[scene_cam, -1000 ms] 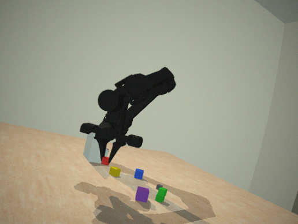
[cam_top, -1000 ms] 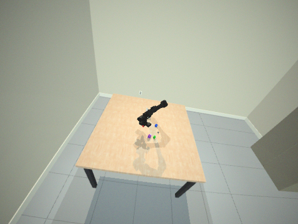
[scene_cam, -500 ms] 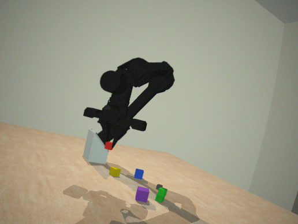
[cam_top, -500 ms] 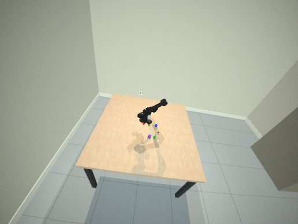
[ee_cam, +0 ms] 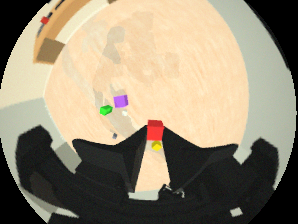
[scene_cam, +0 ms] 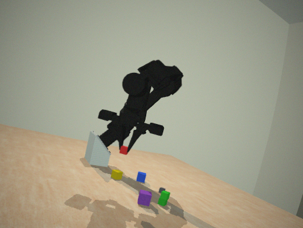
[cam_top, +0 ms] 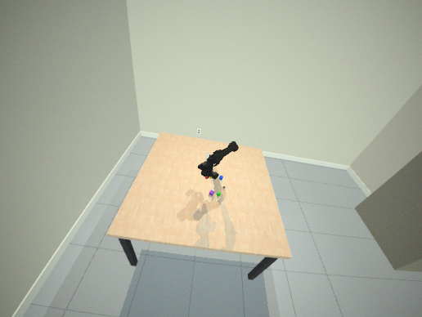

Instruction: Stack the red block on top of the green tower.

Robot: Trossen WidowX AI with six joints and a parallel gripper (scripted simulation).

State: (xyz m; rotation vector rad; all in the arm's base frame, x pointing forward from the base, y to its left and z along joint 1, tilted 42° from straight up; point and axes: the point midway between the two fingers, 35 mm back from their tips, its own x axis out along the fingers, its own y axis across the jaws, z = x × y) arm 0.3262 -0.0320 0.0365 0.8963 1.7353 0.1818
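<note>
The purple block lies 6 cm ahead of my gripper tip, 7 cm to the left of it and 11 cm below it. From my gripper tip the other things lie so: red block: right at my gripper tip; blue block: 15 cm behind, 14 cm to the left, 11 cm below; yellow block: 14 cm behind, 4 cm to the left, 12 cm below.
</note>
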